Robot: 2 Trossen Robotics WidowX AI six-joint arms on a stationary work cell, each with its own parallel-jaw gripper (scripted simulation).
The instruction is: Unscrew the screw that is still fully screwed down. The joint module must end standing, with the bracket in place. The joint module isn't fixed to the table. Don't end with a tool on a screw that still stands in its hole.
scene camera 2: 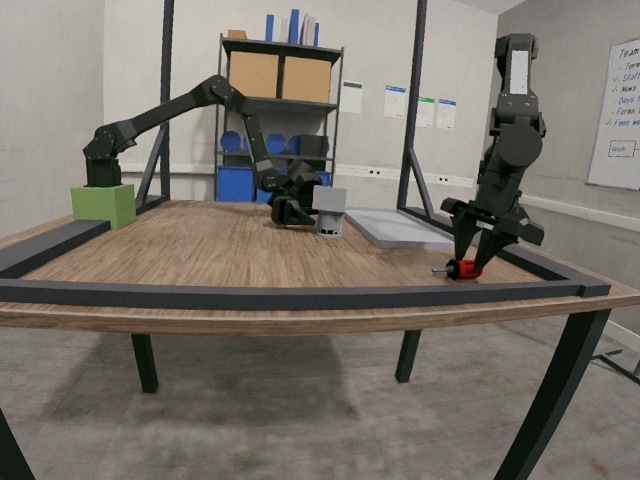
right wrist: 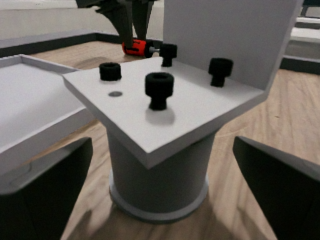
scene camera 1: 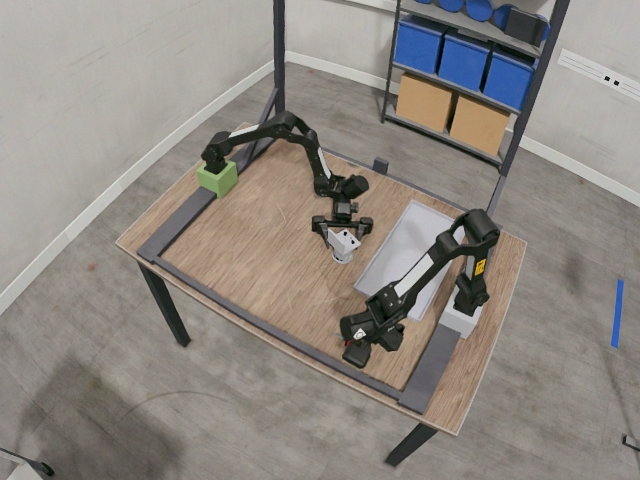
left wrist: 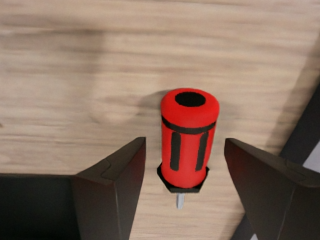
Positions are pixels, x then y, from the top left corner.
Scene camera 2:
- left gripper: 466,266
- right gripper: 328,222
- shallow grey tray: 393,230
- grey bracket: 324,198
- green arm base: 89,203
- dark frame rail: 181,297
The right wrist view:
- right gripper: 164,143
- grey bracket: 256,43
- grey joint module: 172,190
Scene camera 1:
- left gripper: 357,343
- right gripper: 342,249
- shallow grey tray: 415,232
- green arm base: 218,183
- dark frame rail: 241,313
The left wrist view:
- left gripper: 185,144
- red screwdriver: 189,116
